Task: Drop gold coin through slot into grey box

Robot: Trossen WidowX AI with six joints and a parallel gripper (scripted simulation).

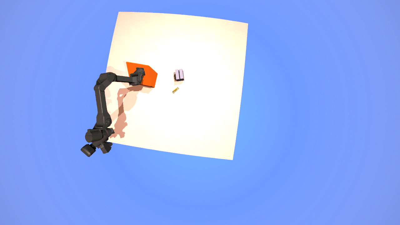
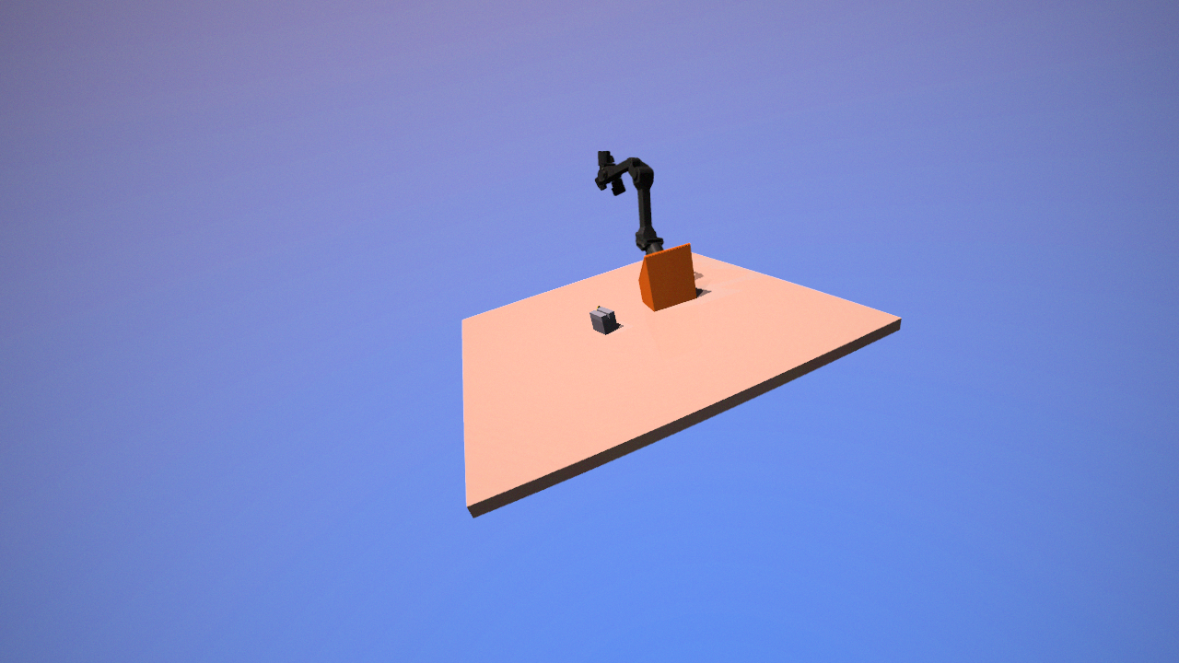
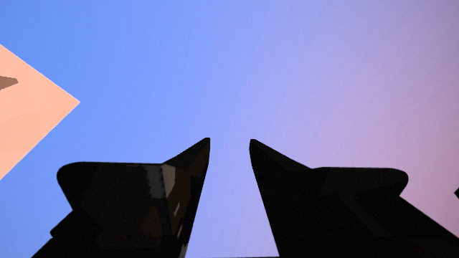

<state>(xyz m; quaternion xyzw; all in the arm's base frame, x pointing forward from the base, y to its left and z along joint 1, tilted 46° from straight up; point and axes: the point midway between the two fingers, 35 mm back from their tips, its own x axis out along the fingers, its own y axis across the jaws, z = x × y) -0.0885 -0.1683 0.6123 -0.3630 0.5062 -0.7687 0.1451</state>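
My gripper tip is 48 cm to the right of the gold coin, 46 cm above it and 40 cm short of it.
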